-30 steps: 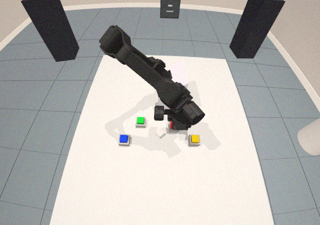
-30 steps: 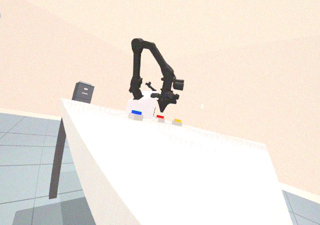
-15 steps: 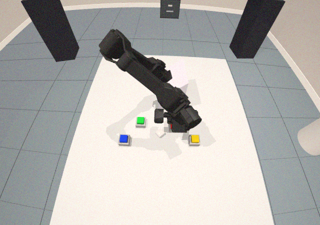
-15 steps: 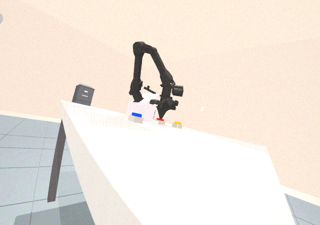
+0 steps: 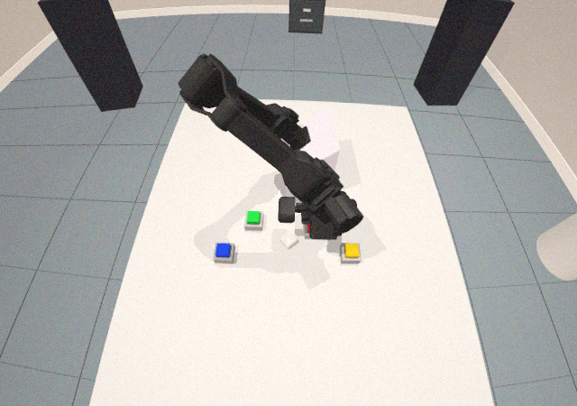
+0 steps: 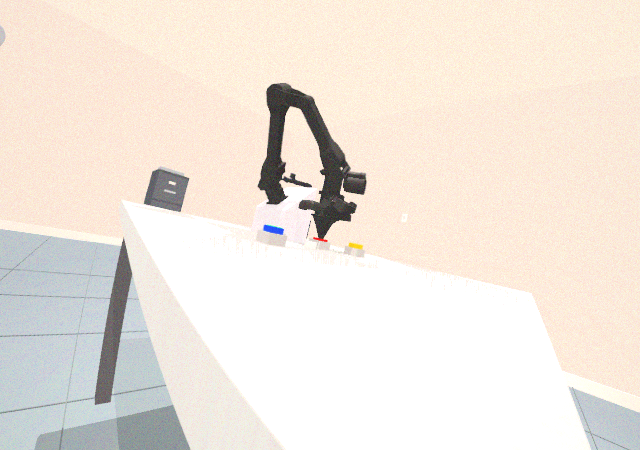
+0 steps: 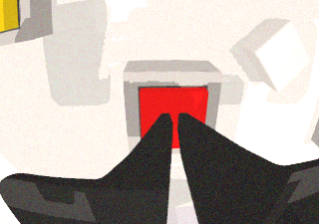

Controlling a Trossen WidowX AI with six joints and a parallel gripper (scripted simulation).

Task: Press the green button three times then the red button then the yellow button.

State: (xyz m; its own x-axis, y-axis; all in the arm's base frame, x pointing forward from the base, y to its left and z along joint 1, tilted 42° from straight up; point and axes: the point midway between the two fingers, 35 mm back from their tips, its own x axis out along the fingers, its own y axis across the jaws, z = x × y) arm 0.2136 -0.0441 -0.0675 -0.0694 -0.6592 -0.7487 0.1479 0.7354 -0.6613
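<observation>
Right now the red button is 1 cm below my gripper tip. The rest, counted from my gripper tip: yellow button: 8 cm to the left, 8 cm ahead; then green button: 16 cm to the right, 4 cm behind; then small white block: 7 cm to the right, 2 cm below, 2 cm ahead.
</observation>
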